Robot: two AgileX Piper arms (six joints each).
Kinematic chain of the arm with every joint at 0, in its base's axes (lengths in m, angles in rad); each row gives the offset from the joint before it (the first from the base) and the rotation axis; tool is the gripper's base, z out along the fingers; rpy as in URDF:
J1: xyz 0 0 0.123 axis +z
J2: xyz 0 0 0 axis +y
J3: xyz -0.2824 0 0.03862 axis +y
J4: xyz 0.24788 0 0.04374 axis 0.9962 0 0.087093
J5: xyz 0 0 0 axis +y
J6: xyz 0.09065 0 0.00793 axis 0.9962 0 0.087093
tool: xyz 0 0 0 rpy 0 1.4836 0
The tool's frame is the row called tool.
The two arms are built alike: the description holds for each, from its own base.
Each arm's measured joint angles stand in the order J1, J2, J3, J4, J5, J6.
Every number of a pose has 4 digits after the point. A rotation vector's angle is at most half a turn.
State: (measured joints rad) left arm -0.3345 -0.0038 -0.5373 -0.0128 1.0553 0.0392; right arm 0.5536 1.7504 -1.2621 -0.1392 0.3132 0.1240
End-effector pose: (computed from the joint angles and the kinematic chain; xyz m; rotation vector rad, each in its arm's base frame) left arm -0.0096 0.0023 0.2880 0.3730 1.9686 -0.2048; right arm 0.3395 0.2053 0.2569 -0.6143 2.2088 0.2356
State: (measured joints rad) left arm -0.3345 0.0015 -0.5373 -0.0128 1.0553 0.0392; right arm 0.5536 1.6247 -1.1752 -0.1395 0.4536 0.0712
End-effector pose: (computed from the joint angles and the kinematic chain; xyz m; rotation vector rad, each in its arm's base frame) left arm -0.0087 0.0020 0.2881 0.3740 1.9738 -0.2042; right arm 0.3079 0.1838 0.2687 -0.6868 2.2863 0.1646
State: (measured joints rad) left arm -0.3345 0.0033 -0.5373 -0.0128 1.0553 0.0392; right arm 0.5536 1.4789 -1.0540 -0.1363 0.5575 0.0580
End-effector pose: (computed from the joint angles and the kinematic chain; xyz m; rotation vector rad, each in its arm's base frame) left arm -0.0085 0.0019 0.2881 0.3743 1.9755 -0.2040; right arm 0.2701 0.1592 0.2748 -0.7114 2.3580 0.1277
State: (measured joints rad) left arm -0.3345 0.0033 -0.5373 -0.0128 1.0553 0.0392; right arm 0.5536 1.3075 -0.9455 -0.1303 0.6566 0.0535
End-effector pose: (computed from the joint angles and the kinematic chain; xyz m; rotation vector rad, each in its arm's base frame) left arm -0.0085 0.0019 0.2881 0.3743 1.9755 -0.2040; right arm 0.2297 0.1335 0.2863 -0.7106 2.3941 0.1114
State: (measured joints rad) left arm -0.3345 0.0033 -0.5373 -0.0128 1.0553 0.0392; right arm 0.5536 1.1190 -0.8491 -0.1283 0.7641 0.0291
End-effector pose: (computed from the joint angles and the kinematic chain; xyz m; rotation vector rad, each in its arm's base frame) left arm -0.0085 0.0019 0.2881 0.3743 1.9755 -0.2040; right arm 0.1874 0.1063 0.2967 -0.7282 2.4025 0.0897
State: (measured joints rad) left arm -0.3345 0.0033 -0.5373 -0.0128 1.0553 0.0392; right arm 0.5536 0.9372 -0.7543 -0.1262 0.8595 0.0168
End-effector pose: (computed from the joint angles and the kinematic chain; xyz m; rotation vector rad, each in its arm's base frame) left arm -0.0085 0.0019 0.2881 0.3743 1.9755 -0.2040; right arm 0.1477 0.0811 0.2976 -0.7305 2.4091 0.0778
